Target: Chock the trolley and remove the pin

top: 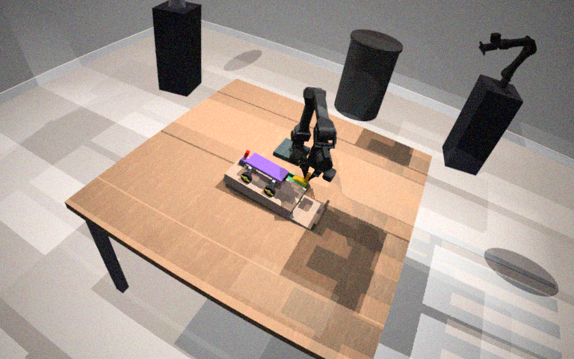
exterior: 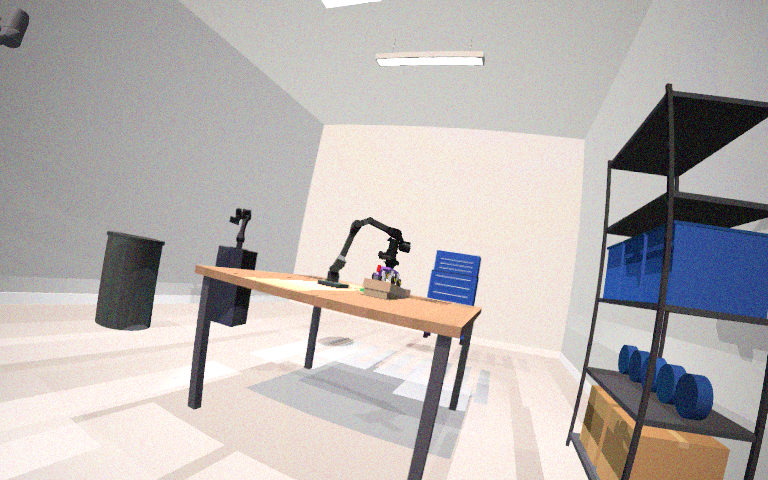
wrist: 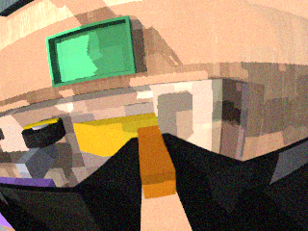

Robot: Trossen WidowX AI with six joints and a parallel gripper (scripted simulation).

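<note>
Right now the red-headed stop pin is 28 cm to the right of my gripper tip and 2 cm behind it. From my gripper tip the other things lie so: flat ramp foot: 13 cm below, 6 cm ahead, 3 cm to the left; then green tray: 13 cm below, 8 cm behind, 6 cm to the right; then yellow chock: 2 cm to the right, 1 cm below.
</note>
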